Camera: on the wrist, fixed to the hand. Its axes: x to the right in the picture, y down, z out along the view.
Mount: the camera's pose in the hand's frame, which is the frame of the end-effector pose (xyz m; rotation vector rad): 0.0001 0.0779 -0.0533 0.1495 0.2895 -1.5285
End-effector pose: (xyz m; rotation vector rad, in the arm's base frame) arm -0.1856 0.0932 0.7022 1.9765 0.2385 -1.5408
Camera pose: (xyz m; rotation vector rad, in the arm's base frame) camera -0.1038 0.0613 0.7368 -1.5421 -1.5816 1.4563
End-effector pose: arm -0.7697 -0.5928 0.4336 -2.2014 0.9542 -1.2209
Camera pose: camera -0.8430 -0.6471 0.4093 2.1154 0.8809 1.7203
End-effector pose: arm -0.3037 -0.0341 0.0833 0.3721 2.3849 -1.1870
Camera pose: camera -0.2851 0.0550 0.0583 1.1607 -1.9148 1.3556
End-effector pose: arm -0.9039 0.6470 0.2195 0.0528 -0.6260 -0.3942
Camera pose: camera -0.8462 0.7153 0.1892 0.7448 -0.2133 -1.7737
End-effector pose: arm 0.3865 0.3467 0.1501 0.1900 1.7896 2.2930
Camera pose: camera 0.3660 0.2787 0.2123 -1.1163 1.2986 1.0585
